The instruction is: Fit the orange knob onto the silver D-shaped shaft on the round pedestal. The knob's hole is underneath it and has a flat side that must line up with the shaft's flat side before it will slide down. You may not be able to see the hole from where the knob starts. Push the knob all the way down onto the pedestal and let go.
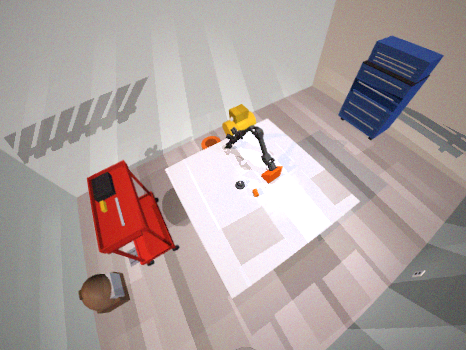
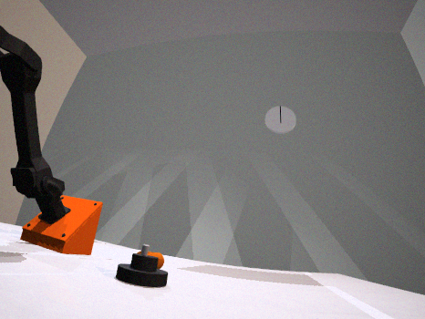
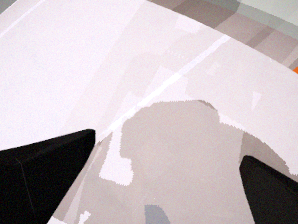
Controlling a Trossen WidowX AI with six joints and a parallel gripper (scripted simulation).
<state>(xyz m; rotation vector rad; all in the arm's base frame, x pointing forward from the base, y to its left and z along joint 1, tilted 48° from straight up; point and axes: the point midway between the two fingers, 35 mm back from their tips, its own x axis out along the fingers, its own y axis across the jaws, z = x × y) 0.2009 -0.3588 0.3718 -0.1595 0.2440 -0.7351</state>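
The orange knob lies 61 cm to the left of my gripper tip and 3 cm ahead of it. Round my gripper tip: round black pedestal: 48 cm to the left, 10 cm ahead, 1 cm above.
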